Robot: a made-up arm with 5 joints. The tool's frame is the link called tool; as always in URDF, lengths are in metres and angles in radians. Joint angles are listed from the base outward.
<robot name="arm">
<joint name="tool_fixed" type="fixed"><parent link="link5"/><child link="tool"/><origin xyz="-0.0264 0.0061 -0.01" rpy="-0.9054 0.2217 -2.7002"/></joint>
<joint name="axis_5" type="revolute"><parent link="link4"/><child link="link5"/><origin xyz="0.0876 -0.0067 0.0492" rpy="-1.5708 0 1.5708"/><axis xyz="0 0 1"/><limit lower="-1.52" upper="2.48"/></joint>
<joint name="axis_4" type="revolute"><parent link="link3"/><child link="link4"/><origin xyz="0.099 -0.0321 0.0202"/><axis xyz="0 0 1"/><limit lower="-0.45" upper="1.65"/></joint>
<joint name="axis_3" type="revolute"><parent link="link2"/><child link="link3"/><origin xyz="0.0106 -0.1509 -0.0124"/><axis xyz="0 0 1"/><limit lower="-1.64" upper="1.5"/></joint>
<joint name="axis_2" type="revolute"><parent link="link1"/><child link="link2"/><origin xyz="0.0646 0.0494 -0.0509" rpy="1.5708 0 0"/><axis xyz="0 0 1"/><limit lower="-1.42" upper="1.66"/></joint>
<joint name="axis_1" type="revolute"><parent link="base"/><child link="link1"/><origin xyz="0.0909 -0.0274 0.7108" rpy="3.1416 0 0"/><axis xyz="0 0 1"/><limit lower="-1.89" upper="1.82"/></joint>
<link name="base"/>
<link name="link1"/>
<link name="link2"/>
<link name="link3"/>
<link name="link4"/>
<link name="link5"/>
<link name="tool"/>
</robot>
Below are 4 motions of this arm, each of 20 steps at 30 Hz.
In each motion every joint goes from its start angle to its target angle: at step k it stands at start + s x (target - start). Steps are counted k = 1, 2, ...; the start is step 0. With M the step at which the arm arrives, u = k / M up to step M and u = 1 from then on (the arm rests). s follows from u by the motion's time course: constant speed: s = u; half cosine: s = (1 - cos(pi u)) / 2; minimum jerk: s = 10 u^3 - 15 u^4 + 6 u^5.
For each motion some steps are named. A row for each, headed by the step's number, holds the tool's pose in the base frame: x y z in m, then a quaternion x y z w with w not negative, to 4 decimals.
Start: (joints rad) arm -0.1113 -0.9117 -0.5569 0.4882 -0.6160
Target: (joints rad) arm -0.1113 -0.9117 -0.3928 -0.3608 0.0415
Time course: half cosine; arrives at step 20
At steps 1, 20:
1: 0.0559 -0.0440 1.0593 -0.0504 -0.8212 -0.3923 0.4113
20: -0.0043 -0.0354 1.0605 0.1914 0.8669 0.4597 0.0223

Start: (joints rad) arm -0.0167 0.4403 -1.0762 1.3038 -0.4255
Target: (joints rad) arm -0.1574 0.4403 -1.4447 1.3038 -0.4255
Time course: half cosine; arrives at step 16
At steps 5, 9, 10, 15, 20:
5: 0.3799 -0.0224 0.9525 -0.4018 -0.3474 -0.1370 0.8361
9: 0.3697 -0.0081 0.9727 -0.3778 -0.4140 -0.1440 0.8156
10: 0.3666 -0.0048 0.9775 -0.3710 -0.4301 -0.1459 0.8100
15: 0.3555 0.0053 0.9922 -0.3474 -0.4803 -0.1521 0.7909
20: 0.3551 0.0056 0.9926 -0.3465 -0.4819 -0.1523 0.7903

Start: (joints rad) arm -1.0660 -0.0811 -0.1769 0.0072 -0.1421
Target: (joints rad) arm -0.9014 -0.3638 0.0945 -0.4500 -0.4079
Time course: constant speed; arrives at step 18
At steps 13, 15, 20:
13: 0.2039 0.1180 1.0454 0.0817 -0.7997 -0.0827 0.5890
15: 0.2019 0.1086 1.0473 0.0982 -0.8005 -0.1050 0.5819
20: 0.1983 0.0946 1.0495 0.1235 -0.8013 -0.1369 0.5692

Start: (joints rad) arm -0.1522 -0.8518 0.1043 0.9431 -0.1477
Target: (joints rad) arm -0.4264 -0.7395 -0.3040 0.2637 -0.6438
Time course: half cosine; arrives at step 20
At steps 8, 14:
8: 0.1855 -0.0102 1.0120 -0.2865 -0.6642 -0.1843 0.6654
14: 0.1543 -0.0149 1.0536 -0.0697 -0.7552 -0.2714 0.5925

